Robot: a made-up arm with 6 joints. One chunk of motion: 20 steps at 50 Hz.
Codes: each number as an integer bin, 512 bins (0 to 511) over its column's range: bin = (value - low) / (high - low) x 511, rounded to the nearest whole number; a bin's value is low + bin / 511 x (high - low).
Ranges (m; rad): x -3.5..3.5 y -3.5..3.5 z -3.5..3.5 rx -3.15..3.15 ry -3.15..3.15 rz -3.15..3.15
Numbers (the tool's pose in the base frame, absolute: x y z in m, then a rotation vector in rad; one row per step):
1: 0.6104 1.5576 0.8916 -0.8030 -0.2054 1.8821
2: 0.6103 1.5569 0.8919 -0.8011 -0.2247 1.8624
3: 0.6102 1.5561 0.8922 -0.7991 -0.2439 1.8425
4: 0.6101 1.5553 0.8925 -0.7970 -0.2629 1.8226
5: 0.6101 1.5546 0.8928 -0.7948 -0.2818 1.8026
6: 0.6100 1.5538 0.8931 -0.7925 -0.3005 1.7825
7: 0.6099 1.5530 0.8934 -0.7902 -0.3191 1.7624
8: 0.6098 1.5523 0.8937 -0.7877 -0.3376 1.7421
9: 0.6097 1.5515 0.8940 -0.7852 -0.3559 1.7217
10: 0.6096 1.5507 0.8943 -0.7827 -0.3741 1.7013
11: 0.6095 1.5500 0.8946 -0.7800 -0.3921 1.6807
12: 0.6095 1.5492 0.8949 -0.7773 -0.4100 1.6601
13: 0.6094 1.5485 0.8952 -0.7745 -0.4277 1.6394
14: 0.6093 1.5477 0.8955 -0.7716 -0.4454 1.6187
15: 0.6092 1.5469 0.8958 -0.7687 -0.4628 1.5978
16: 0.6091 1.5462 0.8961 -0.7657 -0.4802 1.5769
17: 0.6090 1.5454 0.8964 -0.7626 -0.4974 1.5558
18: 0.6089 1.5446 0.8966 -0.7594 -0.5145 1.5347
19: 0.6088 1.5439 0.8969 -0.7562 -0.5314 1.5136
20: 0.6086 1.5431 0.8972 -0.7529 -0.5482 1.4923
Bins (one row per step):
1: 300 369 321 190 239 408
2: 300 369 321 191 237 407
3: 300 369 321 191 236 405
4: 300 369 321 191 234 403
5: 300 369 321 191 233 402
6: 300 369 321 191 231 400
7: 300 369 321 191 230 398
8: 300 369 321 192 228 397
9: 300 369 321 192 227 395
10: 300 369 321 192 225 393
11: 300 369 321 192 224 392
12: 300 369 321 192 222 390
13: 300 369 321 193 221 388
14: 300 368 321 193 219 387
15: 300 368 321 193 218 385
16: 300 368 321 193 217 383
17: 300 368 321 194 215 382
18: 300 368 321 194 214 380
19: 300 368 321 194 212 378
20: 300 368 321 194 211 377

